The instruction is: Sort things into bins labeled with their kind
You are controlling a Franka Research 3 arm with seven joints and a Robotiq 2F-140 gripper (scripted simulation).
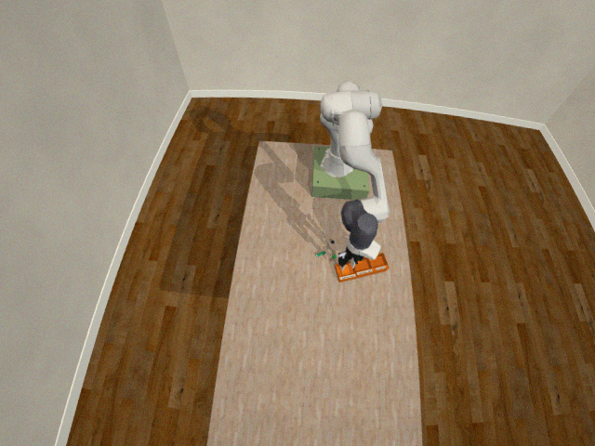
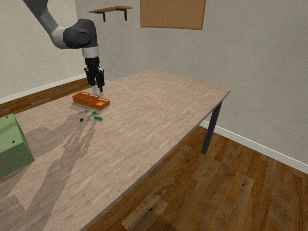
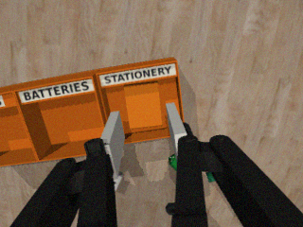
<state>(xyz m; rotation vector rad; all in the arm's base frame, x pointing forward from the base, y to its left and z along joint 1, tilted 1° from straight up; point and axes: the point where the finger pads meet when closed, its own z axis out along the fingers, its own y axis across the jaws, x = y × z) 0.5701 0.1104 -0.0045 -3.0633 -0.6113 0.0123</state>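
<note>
Now: hand 12 cm past the white piece, 9 cm above it and 2 cm to the right of it. Round my hand: orange block: 9 cm below; then labelled bins: 8 cm to the left, 8 cm below, 3 cm behind; then small green cube: 9 cm below, 7 cm behind, 6 cm to the right.
</note>
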